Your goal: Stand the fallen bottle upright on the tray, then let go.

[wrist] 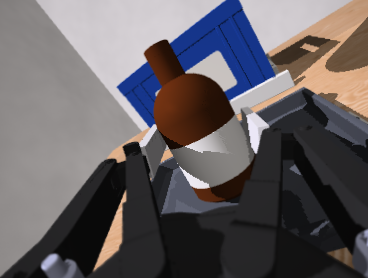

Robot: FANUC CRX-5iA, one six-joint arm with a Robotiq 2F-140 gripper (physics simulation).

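Places are measured from the arm's base along level axes (x ahead, y left, z up), in millimetres.
Where they show: gripper, fingertip midpoint: [201, 128].
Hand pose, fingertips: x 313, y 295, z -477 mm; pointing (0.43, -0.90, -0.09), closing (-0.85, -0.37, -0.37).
Things, the pixels of their top centre, and the offset from my fingertips. "spot": a spot on its surface instead. Level surfaces: height alone.
- brown bottle at its top centre: [146, 49] dx -5, dy +8, dz +92 mm
- grey tray at a spot on its surface: [344, 116] spot: dx -118, dy -22, dz -50 mm
- blue crate at its top centre: [177, 41] dx +101, dy -259, dz +100 mm
- white bar at a spot on its surface: [265, 93] spot: dx -28, dy -182, dz -63 mm
- wooden table at its surface level: dz -75 mm
The brown bottle [192, 107] with a white label is in the middle of the wrist view, its neck pointing to the upper left of the picture. My gripper [201, 128] is shut on the bottle, with one pale finger pad on each side of the labelled body. The grey tray [344, 116] lies behind and below the bottle, and its raised rim shows at the right. The bottle's base is partly hidden by the gripper, so I cannot tell whether it touches the tray.
A blue crate [245, 50] with a pale panel stands beyond the tray. A white bar [265, 93] lies between the crate and the tray. The wooden table [350, 65] carries dark shadows at the upper right. A grey wall is at the left.
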